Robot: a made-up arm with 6 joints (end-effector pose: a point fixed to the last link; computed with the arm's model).
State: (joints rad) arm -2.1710 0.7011 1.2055 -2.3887 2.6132 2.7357
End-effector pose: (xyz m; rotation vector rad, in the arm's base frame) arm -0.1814 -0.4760 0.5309 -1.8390 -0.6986 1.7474
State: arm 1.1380 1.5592 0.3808 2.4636 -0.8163 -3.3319
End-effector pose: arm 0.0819 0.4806 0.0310 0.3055 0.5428 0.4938
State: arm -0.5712 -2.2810 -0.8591 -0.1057 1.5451 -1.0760
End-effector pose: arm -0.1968 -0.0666 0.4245 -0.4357 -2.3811 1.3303
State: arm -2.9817 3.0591 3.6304 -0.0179 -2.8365 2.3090
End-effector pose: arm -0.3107 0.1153 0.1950 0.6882 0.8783 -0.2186
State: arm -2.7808 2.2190 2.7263 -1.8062 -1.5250 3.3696
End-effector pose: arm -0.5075 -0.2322 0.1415 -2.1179 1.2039 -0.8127
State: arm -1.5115 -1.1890 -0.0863 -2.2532 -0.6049 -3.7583
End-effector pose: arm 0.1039 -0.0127 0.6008 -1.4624 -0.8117 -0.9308
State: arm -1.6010 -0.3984 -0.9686 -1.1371 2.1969 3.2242
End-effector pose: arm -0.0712 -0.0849 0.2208 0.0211 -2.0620 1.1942
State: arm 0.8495 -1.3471 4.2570 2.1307 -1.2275 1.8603
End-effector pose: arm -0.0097 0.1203 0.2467 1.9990 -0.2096 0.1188
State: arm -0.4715 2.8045 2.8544 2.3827 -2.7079 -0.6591
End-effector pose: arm 0.4052 -0.0736 0.1681 0.3700 -0.2270 2.9266
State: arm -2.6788 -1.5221 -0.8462 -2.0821 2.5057 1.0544
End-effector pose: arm -0.0366 -0.1075 0.3799 -0.0335 1.0193 0.9632
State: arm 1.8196 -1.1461 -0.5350 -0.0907 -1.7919 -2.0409
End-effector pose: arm 0.1491 0.0737 0.5553 0.4182 1.7647 0.1248
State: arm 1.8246 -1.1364 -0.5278 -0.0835 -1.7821 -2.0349
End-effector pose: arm 0.1486 0.0753 0.5578 0.4193 1.7606 0.1383
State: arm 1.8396 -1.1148 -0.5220 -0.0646 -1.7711 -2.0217
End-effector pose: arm 0.1468 0.0807 0.5611 0.4038 1.7440 0.1546
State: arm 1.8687 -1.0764 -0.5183 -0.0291 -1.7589 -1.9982
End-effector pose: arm 0.1426 0.0918 0.5653 0.3638 1.7090 0.1757
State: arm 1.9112 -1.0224 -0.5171 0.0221 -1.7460 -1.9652
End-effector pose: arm 0.1349 0.1082 0.5701 0.2995 1.6548 0.2026
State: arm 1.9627 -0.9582 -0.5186 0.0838 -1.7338 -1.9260
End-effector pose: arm 0.1231 0.1281 0.5745 0.2168 1.5851 0.2349
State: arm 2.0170 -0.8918 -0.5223 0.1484 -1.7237 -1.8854
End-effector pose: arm 0.1080 0.1485 0.5778 0.1260 1.5073 0.2701
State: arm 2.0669 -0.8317 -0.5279 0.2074 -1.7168 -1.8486
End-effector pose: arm 0.0916 0.1665 0.5794 0.0397 1.4316 0.3032
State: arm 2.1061 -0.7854 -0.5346 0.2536 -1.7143 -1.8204
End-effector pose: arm 0.0771 0.1800 0.5795 -0.0306 1.3685 0.3277
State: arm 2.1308 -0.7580 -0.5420 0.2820 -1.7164 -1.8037
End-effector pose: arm 0.0673 0.1879 0.5783 -0.0776 1.3267 0.3395
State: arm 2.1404 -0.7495 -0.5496 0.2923 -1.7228 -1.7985
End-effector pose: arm 0.0635 0.1909 0.5766 -0.1003 1.3084 0.3372
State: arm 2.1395 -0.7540 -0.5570 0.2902 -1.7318 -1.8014
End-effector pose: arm 0.0640 0.1905 0.5746 -0.1059 1.3069 0.3252
